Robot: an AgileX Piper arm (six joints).
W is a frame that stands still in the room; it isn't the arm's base.
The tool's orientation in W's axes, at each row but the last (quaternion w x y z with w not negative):
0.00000 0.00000 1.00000 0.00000
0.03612 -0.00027 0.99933 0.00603
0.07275 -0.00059 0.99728 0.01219
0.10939 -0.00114 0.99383 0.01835
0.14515 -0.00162 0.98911 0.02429
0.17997 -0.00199 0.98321 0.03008
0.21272 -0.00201 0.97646 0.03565
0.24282 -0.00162 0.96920 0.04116
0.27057 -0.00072 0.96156 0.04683
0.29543 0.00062 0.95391 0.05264
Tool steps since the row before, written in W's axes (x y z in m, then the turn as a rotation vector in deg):
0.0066 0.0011 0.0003 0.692 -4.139 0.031
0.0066 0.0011 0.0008 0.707 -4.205 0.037
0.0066 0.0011 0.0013 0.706 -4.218 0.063
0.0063 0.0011 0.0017 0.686 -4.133 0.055
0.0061 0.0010 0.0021 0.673 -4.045 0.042
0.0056 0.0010 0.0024 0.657 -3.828 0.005
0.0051 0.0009 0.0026 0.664 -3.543 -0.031
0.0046 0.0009 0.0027 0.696 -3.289 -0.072
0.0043 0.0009 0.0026 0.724 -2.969 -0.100
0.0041 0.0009 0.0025 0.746 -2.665 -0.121
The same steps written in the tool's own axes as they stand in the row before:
-0.0066 0.0011 -0.0003 -0.692 -4.139 -0.031
-0.0066 0.0011 -0.0003 -0.707 -4.205 -0.037
-0.0067 0.0011 -0.0003 -0.710 -4.217 -0.063
-0.0065 0.0011 -0.0002 -0.689 -4.133 -0.056
-0.0064 0.0010 -0.0002 -0.672 -4.045 -0.043
-0.0061 0.0011 -0.0002 -0.643 -3.830 -0.001
-0.0057 0.0010 -0.0002 -0.631 -3.549 0.054
-0.0053 0.0010 -0.0001 -0.635 -3.300 0.126
-0.0050 0.0010 0.0001 -0.637 -2.984 0.193
-0.0048 0.0010 0.0004 -0.634 -2.685 0.253

